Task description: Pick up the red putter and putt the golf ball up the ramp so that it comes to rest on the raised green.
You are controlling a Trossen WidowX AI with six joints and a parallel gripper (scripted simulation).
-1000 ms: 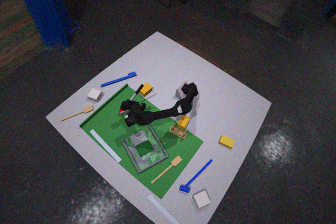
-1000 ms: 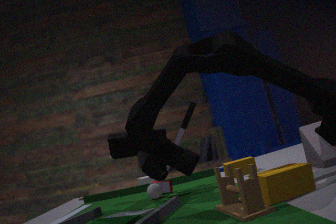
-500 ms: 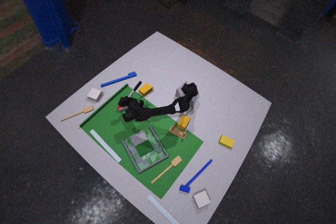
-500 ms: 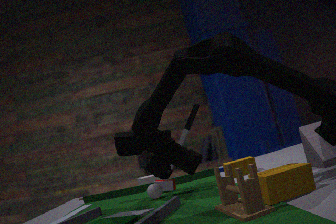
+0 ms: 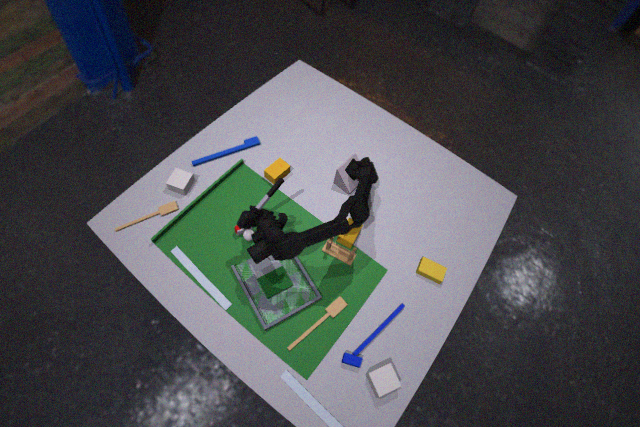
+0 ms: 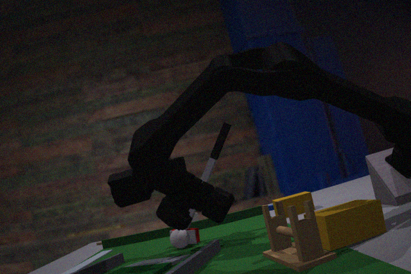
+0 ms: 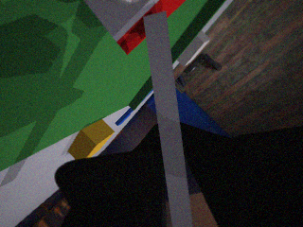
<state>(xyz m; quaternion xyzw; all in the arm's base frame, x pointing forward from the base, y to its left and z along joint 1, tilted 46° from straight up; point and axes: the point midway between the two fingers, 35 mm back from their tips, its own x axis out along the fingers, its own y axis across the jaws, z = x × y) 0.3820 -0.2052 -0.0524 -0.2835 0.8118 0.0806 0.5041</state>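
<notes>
Right now the white golf ball is 80 mm below my gripper tip, 80 mm ahead of it and 50 mm to the left of it. Round my gripper tip: wooden stand: 340 mm to the left, 70 mm behind, 60 mm below.
</notes>
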